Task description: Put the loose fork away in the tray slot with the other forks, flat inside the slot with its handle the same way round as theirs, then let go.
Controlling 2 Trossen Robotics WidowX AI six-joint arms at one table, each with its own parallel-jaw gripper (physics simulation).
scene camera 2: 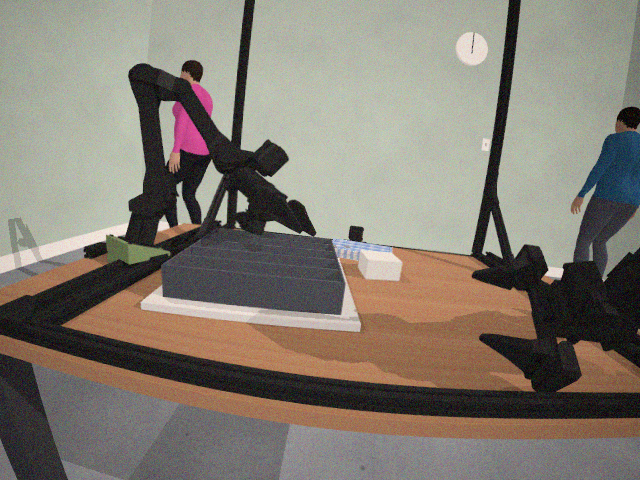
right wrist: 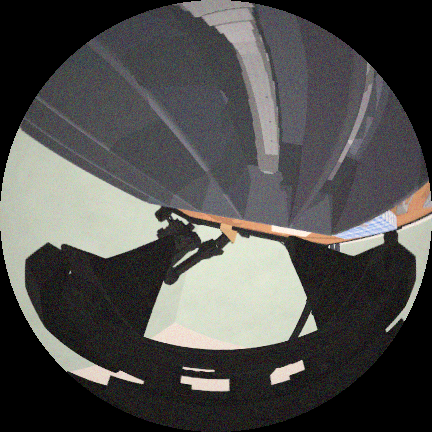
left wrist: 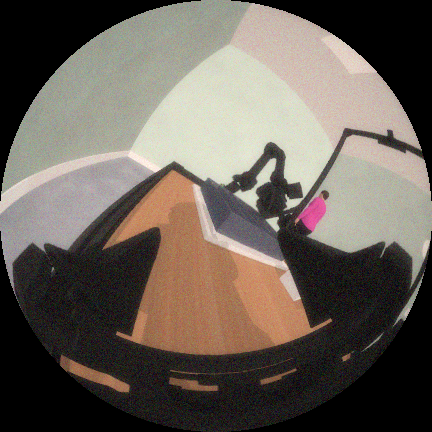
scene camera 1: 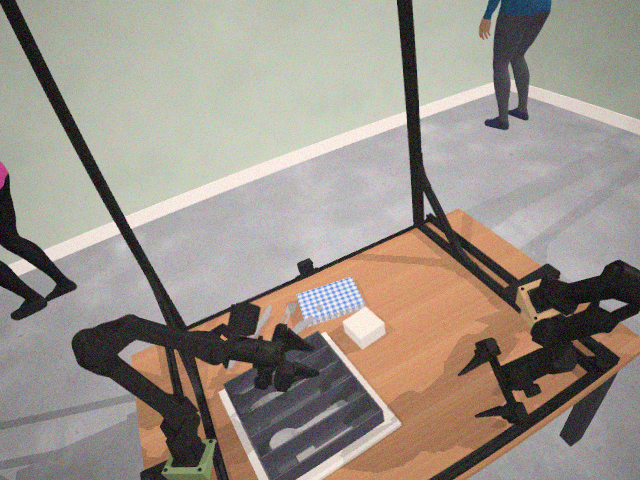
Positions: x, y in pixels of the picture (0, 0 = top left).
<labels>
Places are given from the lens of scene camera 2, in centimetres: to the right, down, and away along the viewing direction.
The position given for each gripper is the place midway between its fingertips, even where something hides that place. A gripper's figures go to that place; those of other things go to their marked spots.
left gripper [scene camera 2: 476, 303]: 20, 8, 34
right gripper [scene camera 2: 308, 233]: -2, -1, 60
white block [scene camera 2: 375, 265]: 12, 6, 64
dark cutlery tray [scene camera 2: 274, 271]: -8, 5, 48
The marked spots on the dark cutlery tray and the white block are 26 cm apart.
</labels>
